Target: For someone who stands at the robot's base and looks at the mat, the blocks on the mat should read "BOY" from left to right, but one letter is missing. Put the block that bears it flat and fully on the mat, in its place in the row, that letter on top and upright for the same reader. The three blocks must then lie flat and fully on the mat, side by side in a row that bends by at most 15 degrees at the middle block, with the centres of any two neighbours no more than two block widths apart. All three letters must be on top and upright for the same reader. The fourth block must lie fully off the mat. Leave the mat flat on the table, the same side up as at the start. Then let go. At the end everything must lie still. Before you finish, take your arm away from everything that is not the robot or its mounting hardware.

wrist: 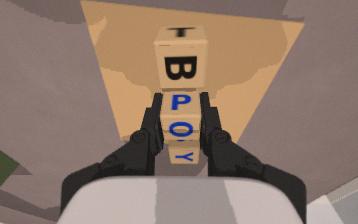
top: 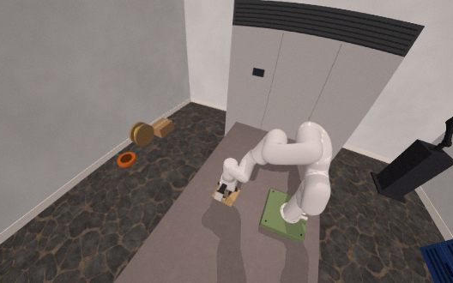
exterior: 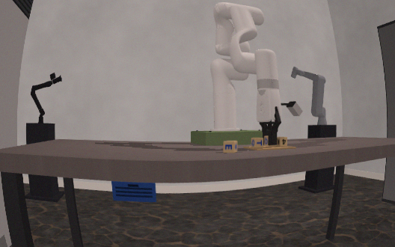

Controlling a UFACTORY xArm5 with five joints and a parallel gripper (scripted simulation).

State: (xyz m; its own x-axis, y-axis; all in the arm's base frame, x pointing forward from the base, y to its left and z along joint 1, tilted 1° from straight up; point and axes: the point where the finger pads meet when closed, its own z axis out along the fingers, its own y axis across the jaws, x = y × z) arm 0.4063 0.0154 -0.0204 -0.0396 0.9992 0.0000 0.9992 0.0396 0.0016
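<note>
The tan mat is 3 cm below my hand.
</note>
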